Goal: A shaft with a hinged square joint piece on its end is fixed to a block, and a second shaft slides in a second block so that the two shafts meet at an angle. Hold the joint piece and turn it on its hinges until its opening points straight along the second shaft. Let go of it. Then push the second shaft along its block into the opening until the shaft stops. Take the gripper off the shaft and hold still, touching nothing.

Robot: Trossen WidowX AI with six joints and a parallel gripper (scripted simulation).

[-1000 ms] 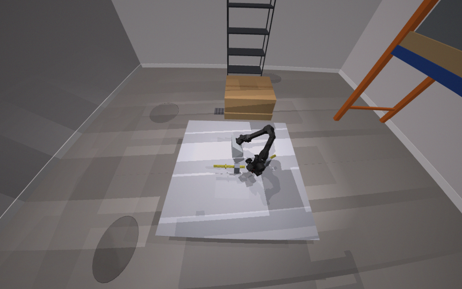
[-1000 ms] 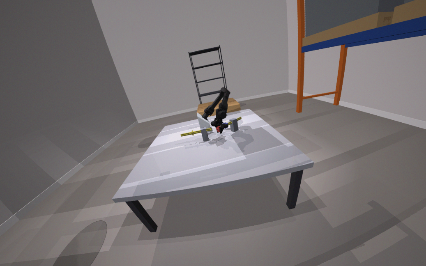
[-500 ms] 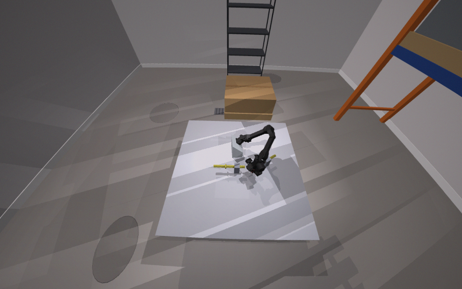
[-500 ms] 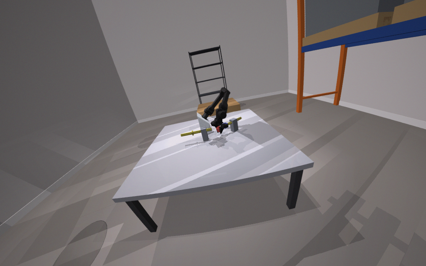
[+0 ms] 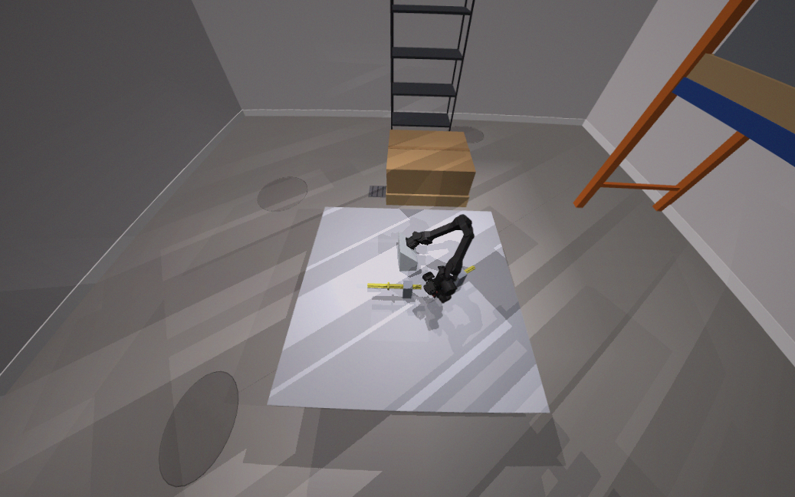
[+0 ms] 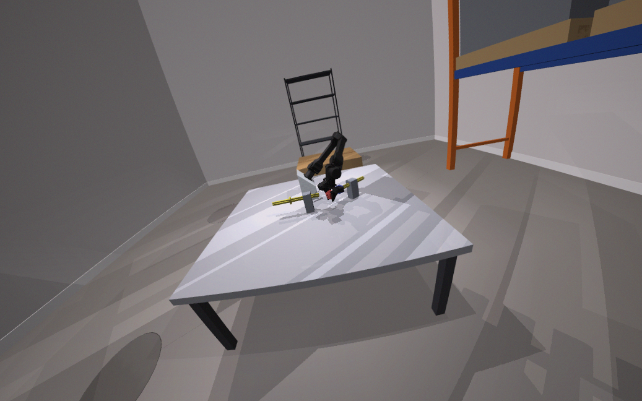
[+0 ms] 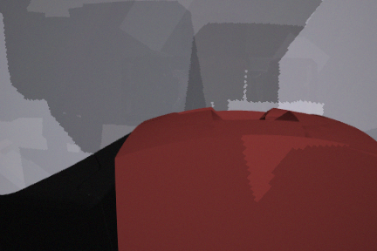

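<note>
Right now the red joint piece is 10 mm behind my gripper tip, 10 mm to the left of it and 40 mm above it.
</note>
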